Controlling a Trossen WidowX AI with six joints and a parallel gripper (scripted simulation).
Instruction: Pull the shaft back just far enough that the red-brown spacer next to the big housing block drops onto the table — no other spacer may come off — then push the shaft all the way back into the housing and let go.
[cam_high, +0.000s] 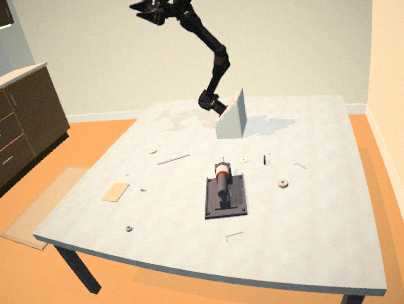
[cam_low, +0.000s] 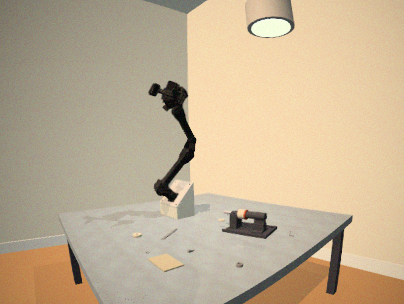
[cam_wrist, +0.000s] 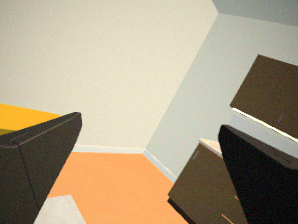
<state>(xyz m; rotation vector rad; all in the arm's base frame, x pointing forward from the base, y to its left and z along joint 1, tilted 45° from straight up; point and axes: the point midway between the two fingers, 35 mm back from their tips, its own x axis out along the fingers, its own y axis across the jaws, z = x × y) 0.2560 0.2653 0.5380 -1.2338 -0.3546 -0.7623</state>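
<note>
The pale spacer lies 20 cm ahead of my gripper tip, 29 cm to the left of it and 62 cm below it. Round my gripper tip: tan card 25 cm ahead, 19 cm to the right, 69 cm below; thin rod 70 cm below; white spacer 22 cm ahead, 30 cm to the left, 62 cm below.
</note>
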